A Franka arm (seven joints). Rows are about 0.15 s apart.
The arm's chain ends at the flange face. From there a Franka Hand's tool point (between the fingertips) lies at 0.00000 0.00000 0.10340 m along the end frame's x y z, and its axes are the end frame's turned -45 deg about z.
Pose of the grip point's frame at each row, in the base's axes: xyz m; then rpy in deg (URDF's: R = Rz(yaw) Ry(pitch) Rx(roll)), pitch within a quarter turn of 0, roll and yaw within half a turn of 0:
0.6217 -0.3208 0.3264 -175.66 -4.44 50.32
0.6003 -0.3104 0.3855 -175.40 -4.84 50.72
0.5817 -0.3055 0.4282 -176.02 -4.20 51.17
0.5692 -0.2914 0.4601 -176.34 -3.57 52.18
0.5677 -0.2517 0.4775 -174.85 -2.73 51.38
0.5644 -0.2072 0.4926 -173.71 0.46 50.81
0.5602 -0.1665 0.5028 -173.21 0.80 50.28
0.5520 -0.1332 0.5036 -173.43 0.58 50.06
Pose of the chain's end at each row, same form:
0.6226 -0.3319 0.4292 -173.79 -0.08 5.48
0.6012 -0.3224 0.4882 -173.33 -0.18 5.90
0.5826 -0.3159 0.5311 -174.22 -0.16 6.31
0.5705 -0.3005 0.5631 -174.89 0.06 7.30
0.5719 -0.2613 0.5804 -174.43 1.70 6.59
0.5737 -0.2137 0.5954 -175.87 4.77 5.96
0.5705 -0.1732 0.6055 -175.75 5.36 5.43
0.5617 -0.1400 0.6063 -175.75 5.05 5.21

